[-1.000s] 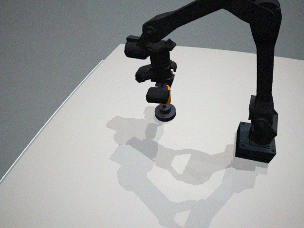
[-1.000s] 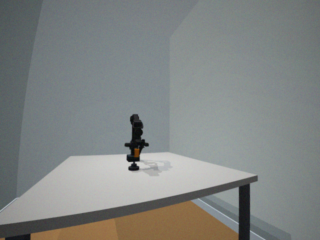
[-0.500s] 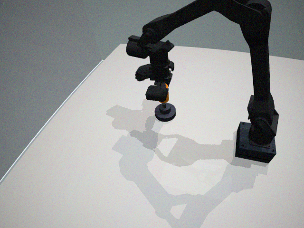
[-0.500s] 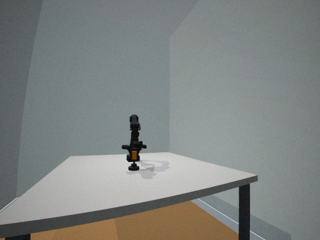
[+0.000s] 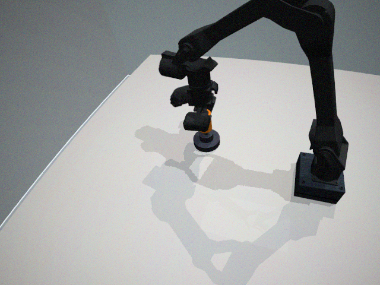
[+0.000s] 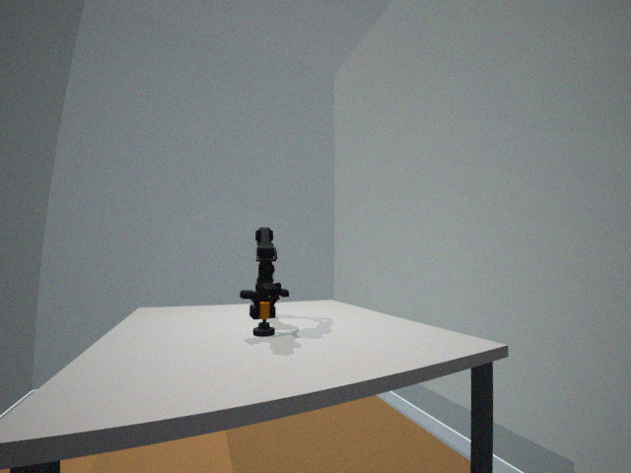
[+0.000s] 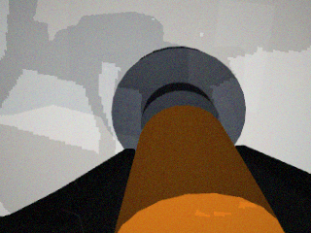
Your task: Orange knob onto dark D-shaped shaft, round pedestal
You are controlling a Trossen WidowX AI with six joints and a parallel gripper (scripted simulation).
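The orange knob lies 2 cm above my gripper tip. Also, from my gripper tip: pedestal (4 cm below).
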